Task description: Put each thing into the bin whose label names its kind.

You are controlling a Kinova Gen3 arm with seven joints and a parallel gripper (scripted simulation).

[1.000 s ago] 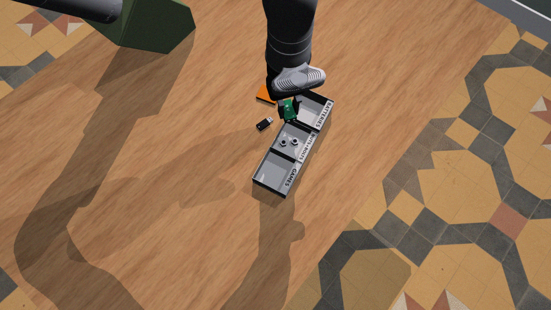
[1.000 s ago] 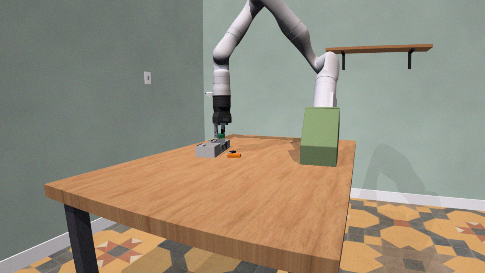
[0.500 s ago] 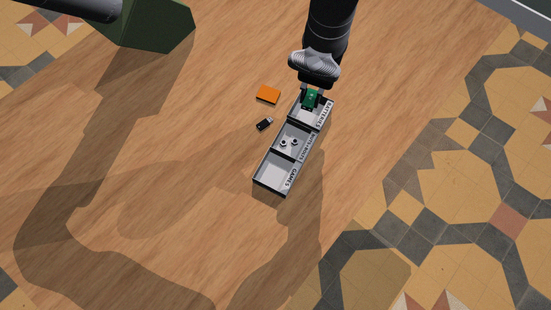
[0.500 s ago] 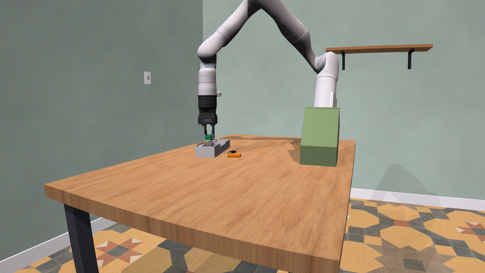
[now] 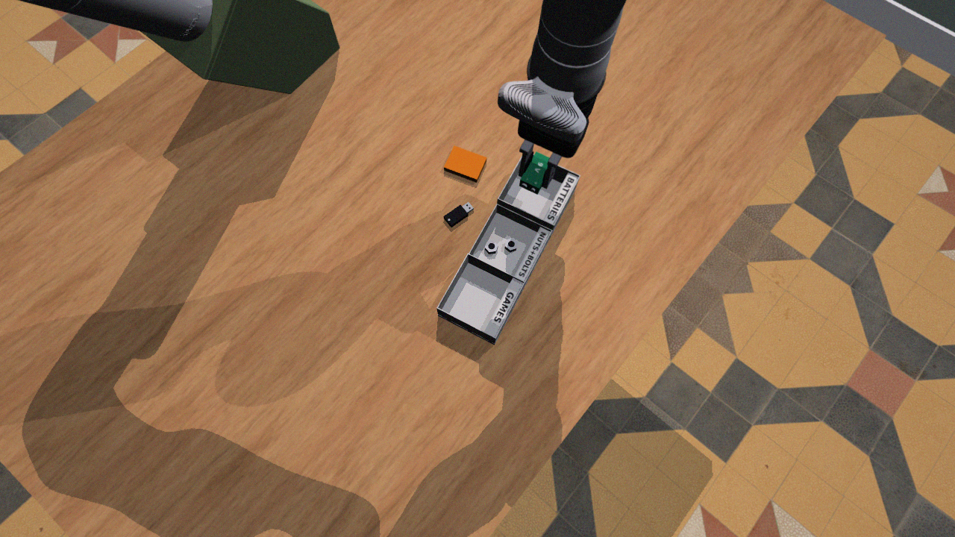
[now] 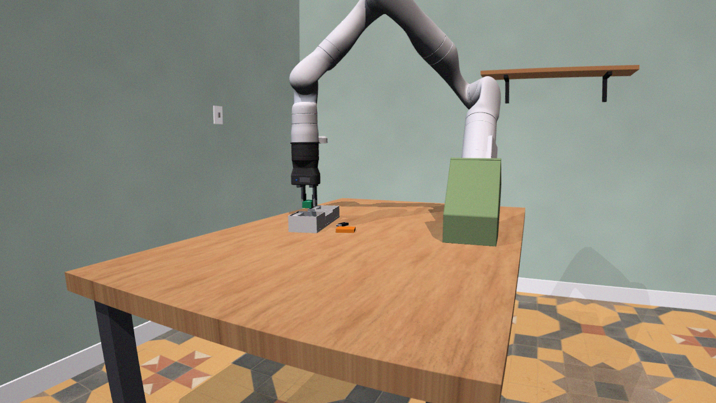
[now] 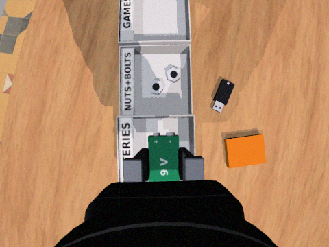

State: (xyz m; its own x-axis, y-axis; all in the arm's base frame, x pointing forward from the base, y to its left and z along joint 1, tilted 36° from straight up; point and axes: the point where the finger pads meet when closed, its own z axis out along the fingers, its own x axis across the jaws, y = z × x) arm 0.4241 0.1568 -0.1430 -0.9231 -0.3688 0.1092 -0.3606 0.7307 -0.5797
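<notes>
The bin row lies 40 mm ahead of my hand, 80 mm to the right of it and 60 mm below it. The rest, counted from my hand: black USB stick 50 mm behind, 90 mm to the right, 80 mm below; then flat orange box 100 mm behind, 40 mm to the right, 80 mm below; then green 9 v battery 10 mm to the right, 10 mm below.
</notes>
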